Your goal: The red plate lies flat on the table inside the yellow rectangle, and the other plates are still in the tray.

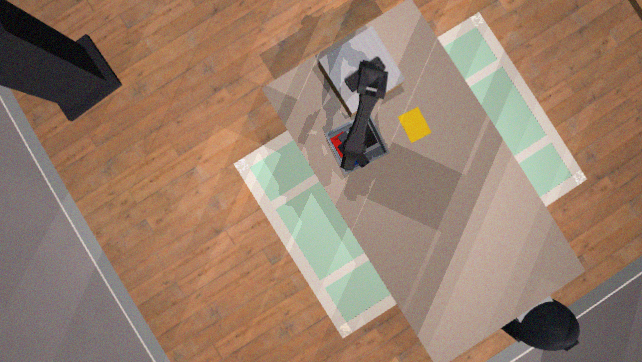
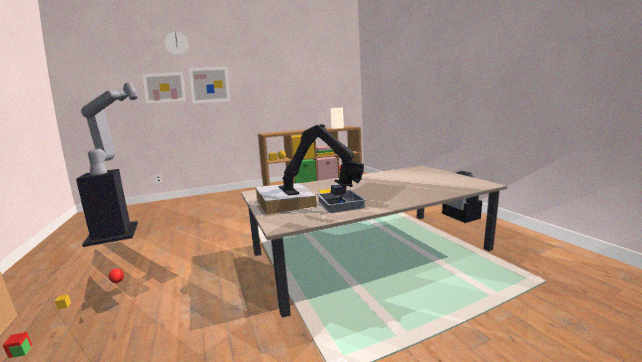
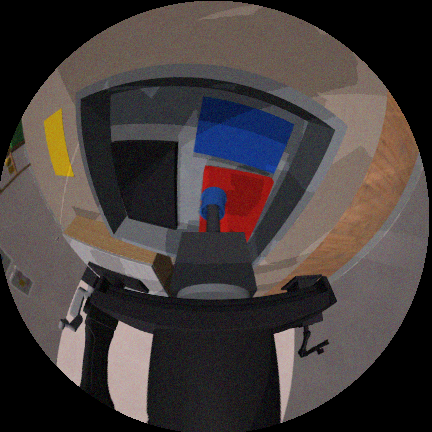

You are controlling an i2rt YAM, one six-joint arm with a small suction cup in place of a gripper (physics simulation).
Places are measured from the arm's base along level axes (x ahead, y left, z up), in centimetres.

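Pixels of known places: hand at its tool point: (image 3: 212,194); arm's base at its link origin: (image 2: 288,190) (image 3: 115,275).
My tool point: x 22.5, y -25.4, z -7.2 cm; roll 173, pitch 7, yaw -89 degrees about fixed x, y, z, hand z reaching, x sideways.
Observation:
For each thing: its top centre in the pictures, then the offset to it from my tool point. "*": a spot on its surface instead.
- grey tray at its top centre: (image 3: 171,197) (image 1: 357,143) (image 2: 340,196) dy +3.4, dx +2.2, dz +4.2 cm
- red plate at its top centre: (image 3: 229,214) (image 1: 342,144) dy -2.3, dx -2.0, dz +1.0 cm
- blue plate at its top centre: (image 3: 242,134) dy -2.7, dx +7.5, dz +0.4 cm
- black plate at its top centre: (image 3: 142,189) (image 1: 363,134) dy +9.4, dx +0.4, dz +0.5 cm
- yellow rectangle at a spot on its surface: (image 3: 58,142) (image 1: 411,128) * dy +31.6, dx +11.6, dz -0.8 cm
A grey tray (image 1: 380,151) (image 2: 345,205) (image 3: 93,120) stands on the table next to the arm's base. In it lie a red plate (image 3: 247,197) (image 1: 336,143), a blue plate (image 3: 241,135) and a black plate (image 3: 144,181). My suction cup (image 3: 212,199) (image 2: 336,192) is down inside the tray. It sits on the red plate near that plate's left edge, and the plate lies flat in its compartment. The yellow rectangle (image 1: 414,124) (image 3: 58,142) (image 2: 324,190) is marked on the table beside the tray and nothing lies on it.
The arm stands on a wooden box with a grey top (image 1: 341,58) (image 2: 287,202) just behind the tray. The table's long edge (image 3: 362,209) runs close along the tray's other side. A shelf unit (image 2: 264,153) stands behind the table.

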